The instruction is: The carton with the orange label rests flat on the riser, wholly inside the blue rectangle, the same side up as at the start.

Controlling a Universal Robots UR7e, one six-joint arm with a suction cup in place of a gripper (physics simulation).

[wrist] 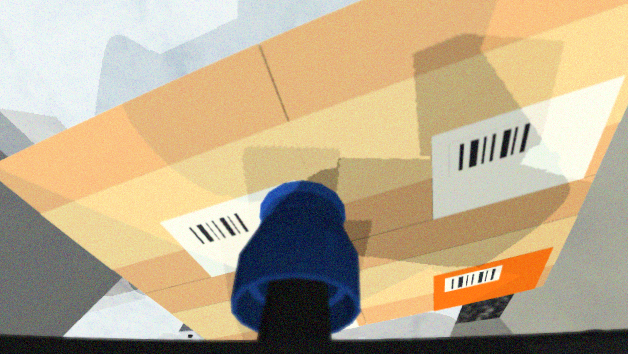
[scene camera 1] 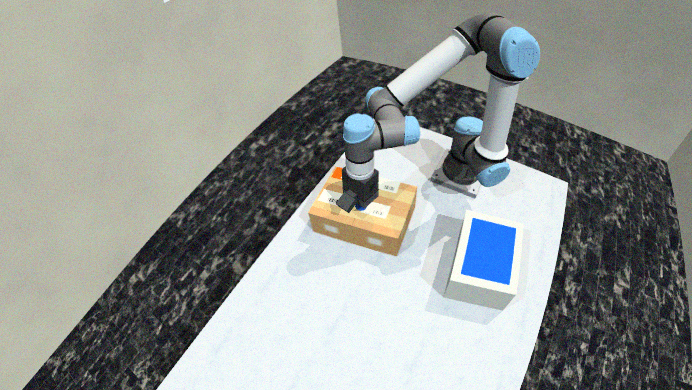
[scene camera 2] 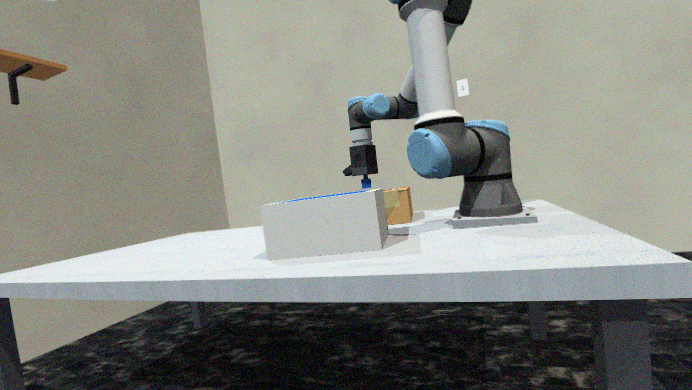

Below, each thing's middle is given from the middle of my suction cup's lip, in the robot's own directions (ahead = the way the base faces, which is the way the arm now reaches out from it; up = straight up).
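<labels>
Relative to the white riser (wrist: 57, 281), my suction cup is 110 mm past it, 400 mm to the right of it and 70 mm above it.
</labels>
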